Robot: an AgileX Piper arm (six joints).
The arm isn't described. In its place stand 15 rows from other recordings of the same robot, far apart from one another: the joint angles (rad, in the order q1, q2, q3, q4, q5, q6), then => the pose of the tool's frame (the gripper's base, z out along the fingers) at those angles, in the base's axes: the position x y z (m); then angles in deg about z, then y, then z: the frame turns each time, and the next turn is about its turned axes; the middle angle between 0 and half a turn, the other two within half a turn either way.
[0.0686 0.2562 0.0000 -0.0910 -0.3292 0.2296] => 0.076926 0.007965 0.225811 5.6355 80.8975 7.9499
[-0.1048 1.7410 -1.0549 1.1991 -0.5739 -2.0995] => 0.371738 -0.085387 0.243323 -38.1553 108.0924 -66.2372
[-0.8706 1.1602 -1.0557 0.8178 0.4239 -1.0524] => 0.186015 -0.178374 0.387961 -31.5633 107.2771 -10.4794
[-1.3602 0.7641 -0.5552 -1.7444 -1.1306 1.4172] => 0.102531 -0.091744 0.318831 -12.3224 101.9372 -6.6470
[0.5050 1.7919 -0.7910 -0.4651 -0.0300 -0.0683] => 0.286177 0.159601 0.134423 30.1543 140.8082 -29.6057
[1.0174 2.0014 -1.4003 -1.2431 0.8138 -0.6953] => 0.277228 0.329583 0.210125 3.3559 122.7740 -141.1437
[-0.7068 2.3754 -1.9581 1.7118 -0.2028 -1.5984] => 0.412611 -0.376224 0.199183 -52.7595 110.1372 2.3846
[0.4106 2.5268 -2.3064 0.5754 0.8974 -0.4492] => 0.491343 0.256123 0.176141 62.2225 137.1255 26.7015
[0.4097 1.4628 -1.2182 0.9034 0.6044 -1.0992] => 0.284662 0.167903 0.346978 53.9804 118.4477 -1.0636
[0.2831 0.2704 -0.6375 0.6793 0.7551 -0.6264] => 0.022356 0.047310 0.350919 42.0800 99.1820 -1.0107
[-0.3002 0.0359 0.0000 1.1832 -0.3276 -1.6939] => 0.043509 -0.041847 0.222013 -34.7962 80.2115 -27.2917
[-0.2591 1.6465 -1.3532 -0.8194 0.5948 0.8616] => 0.354347 -0.132470 0.322381 -44.0518 122.9512 -9.1068
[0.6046 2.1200 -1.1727 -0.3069 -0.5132 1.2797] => 0.358107 0.263826 0.135711 43.7698 110.7902 61.1516
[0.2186 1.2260 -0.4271 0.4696 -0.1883 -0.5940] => 0.219114 0.040780 0.207831 6.8529 121.0088 -10.4668
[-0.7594 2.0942 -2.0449 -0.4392 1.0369 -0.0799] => 0.320327 -0.350018 0.310668 -77.7381 139.4014 -45.3422
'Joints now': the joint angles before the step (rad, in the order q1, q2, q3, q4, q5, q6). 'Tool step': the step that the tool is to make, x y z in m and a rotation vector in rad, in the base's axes. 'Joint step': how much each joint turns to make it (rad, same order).
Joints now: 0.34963 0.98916 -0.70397 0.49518 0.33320 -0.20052
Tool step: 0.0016 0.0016 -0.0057 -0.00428 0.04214 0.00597
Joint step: 0.00022 0.01752 0.00150 -0.00106 0.02308 0.01070
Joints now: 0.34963 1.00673 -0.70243 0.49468 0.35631 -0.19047
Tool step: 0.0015 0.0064 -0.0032 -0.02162 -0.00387 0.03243
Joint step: 0.02949 0.01928 -0.00002 -0.00685 -0.01431 -0.01579
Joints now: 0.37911 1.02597 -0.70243 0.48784 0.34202 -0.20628
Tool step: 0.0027 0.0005 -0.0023 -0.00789 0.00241 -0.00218
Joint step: -0.00049 0.01302 0.00011 -0.00327 -0.00854 -0.00273
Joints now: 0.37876 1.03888 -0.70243 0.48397 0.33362 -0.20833
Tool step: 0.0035 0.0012 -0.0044 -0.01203 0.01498 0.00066
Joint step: 0.00027 0.02072 0.00001 -0.00512 -0.00259 -0.00045
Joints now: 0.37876 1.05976 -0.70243 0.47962 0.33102 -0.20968
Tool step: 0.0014 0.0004 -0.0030 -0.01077 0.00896 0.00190
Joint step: 0.00025 0.00997 0.00219 -0.00771 0.00002 0.00087
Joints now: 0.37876 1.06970 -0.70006 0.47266 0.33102 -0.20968
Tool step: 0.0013 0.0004 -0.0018 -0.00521 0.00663 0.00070
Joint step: -0.00029 0.00812 -0.00010 -0.00194 0.00019 -0.00067
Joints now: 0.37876 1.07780 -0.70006 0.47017 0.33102 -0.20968
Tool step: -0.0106 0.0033 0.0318 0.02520 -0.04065 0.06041
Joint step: 0.01472 -0.05501 -0.08137 0.00002 0.10053 -0.00244
